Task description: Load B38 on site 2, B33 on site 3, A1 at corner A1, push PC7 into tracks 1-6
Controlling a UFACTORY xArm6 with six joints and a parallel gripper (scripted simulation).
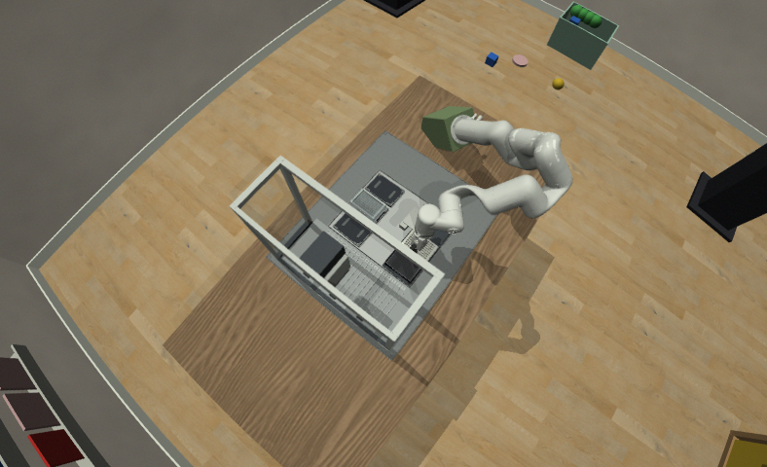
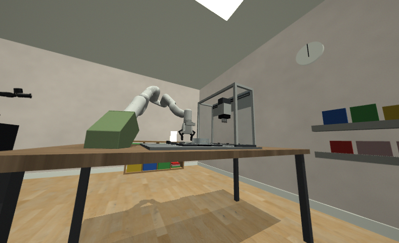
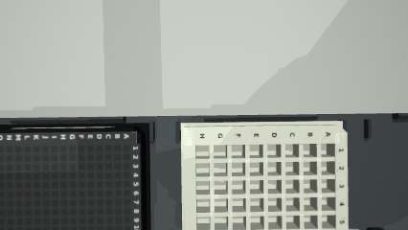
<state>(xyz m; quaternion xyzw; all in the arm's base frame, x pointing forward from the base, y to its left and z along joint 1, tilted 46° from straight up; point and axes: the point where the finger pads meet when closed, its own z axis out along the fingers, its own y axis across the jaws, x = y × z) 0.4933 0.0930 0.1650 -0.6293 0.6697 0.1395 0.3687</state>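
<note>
My gripper is now 30 mm above the white 96-well plate. Also, from my hand: deep-well block 270 mm to the right, 10 mm below, 10 mm ahead; then dark 384-well plate 100 mm ahead, 30 mm below, 10 mm to the left; then dark plate carrier 30 mm below, 10 mm behind.
</note>
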